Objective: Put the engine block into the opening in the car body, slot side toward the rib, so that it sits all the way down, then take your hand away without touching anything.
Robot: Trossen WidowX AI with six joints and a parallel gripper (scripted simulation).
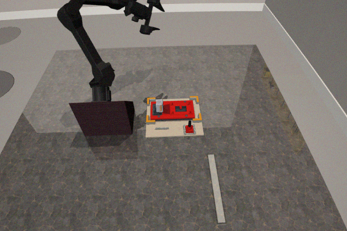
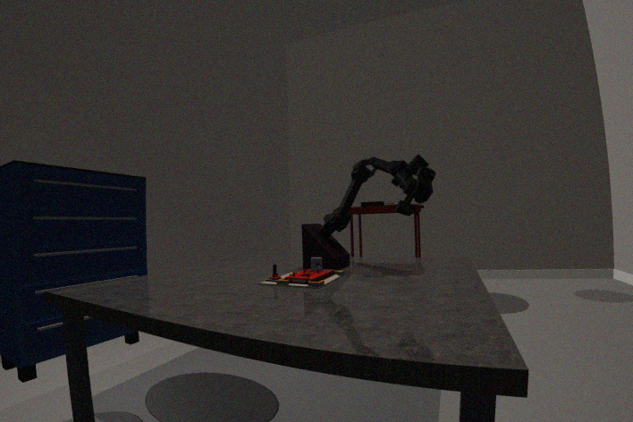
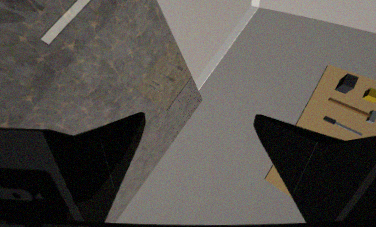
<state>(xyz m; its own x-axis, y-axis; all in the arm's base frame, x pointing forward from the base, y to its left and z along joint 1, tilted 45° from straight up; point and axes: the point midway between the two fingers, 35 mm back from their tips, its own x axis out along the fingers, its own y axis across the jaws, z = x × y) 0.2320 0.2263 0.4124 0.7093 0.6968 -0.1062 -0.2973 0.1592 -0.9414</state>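
Now: gripper tip 40 cm to the left of the engine block, 21 cm above it and 2 cm past it.
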